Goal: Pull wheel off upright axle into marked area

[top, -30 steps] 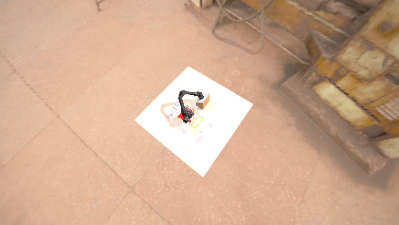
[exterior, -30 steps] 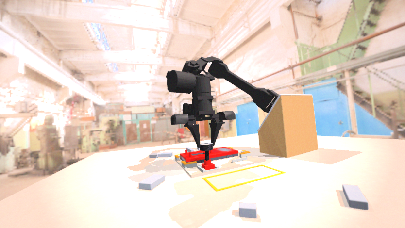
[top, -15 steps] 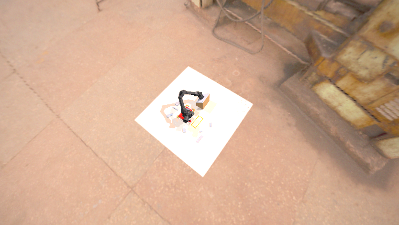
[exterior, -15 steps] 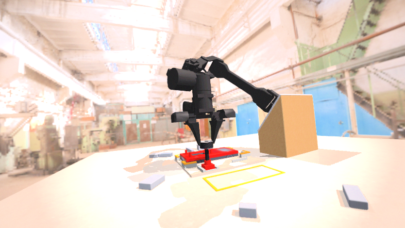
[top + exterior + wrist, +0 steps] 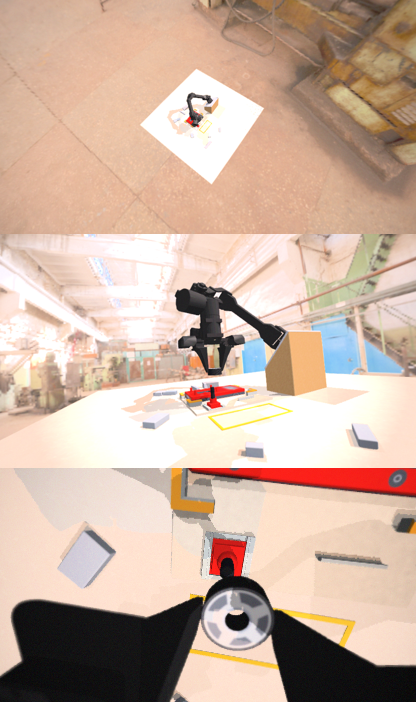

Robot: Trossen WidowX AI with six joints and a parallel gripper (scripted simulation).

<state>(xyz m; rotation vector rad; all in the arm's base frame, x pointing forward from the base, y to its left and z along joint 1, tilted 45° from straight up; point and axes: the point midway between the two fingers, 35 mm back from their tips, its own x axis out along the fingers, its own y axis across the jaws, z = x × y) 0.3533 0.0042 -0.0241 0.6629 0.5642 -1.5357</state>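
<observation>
My gripper tip is now 7 cm above the upright axle, 1 cm to the left of it and 1 cm short of it. Round my gripper tip: wheel (right at my gripper tip).
</observation>
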